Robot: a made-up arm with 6 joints. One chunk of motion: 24 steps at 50 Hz.
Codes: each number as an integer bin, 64 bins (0 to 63) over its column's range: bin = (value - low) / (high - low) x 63, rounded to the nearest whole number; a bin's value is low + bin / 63 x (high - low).
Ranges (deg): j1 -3..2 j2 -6..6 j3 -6..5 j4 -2..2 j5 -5..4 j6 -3..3
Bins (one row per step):
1: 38 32 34 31 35 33
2: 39 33 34 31 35 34
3: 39 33 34 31 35 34
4: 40 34 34 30 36 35
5: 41 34 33 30 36 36
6: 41 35 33 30 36 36
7: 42 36 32 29 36 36
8: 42 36 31 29 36 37
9: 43 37 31 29 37 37
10: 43 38 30 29 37 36
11: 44 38 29 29 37 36
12: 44 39 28 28 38 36
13: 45 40 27 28 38 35
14: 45 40 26 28 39 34
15: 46 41 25 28 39 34
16: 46 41 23 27 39 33
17: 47 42 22 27 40 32
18: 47 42 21 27 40 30
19: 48 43 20 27 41 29
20: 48 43 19 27 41 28
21: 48 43 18 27 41 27
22: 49 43 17 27 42 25
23: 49 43 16 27 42 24
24: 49 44 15 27 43 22
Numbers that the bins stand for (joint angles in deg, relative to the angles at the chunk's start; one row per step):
1: 0.02 0.10 -0.06 -0.03 0.00 0.14
2: 0.10 0.29 -0.06 -0.03 0.00 0.24
3: 0.10 0.29 -0.06 -0.03 0.00 0.24
4: 0.17 0.48 -0.06 -0.10 0.14 0.33
5: 0.25 0.48 -0.24 -0.10 0.14 0.43
6: 0.25 0.67 -0.24 -0.10 0.14 0.43
7: 0.33 0.86 -0.41 -0.16 0.14 0.43
8: 0.33 0.86 -0.59 -0.16 0.14 0.52
9: 0.41 1.05 -0.59 -0.16 0.29 0.52
10: 0.41 1.24 -0.76 -0.16 0.29 0.43
11: 0.49 1.24 -0.94 -0.16 0.29 0.43
12: 0.49 1.43 -1.11 -0.22 0.43 0.43
13: 0.57 1.62 -1.29 -0.22 0.43 0.33
14: 0.57 1.62 -1.46 -0.22 0.57 0.24
15: 0.65 1.81 -1.63 -0.22 0.57 0.24
16: 0.65 1.81 -1.98 -0.29 0.57 0.14
17: 0.73 2.00 -2.16 -0.29 0.71 0.05
18: 0.73 2.00 -2.33 -0.29 0.71 -0.14
19: 0.81 2.19 -2.51 -0.29 0.86 -0.24
20: 0.81 2.19 -2.68 -0.29 0.86 -0.33
21: 0.81 2.19 -2.86 -0.29 0.86 -0.43
22: 0.89 2.19 -3.03 -0.29 1.00 -0.62
23: 0.89 2.19 -3.21 -0.29 1.00 -0.71
24: 0.89 2.38 -3.38 -0.29 1.14 -0.90

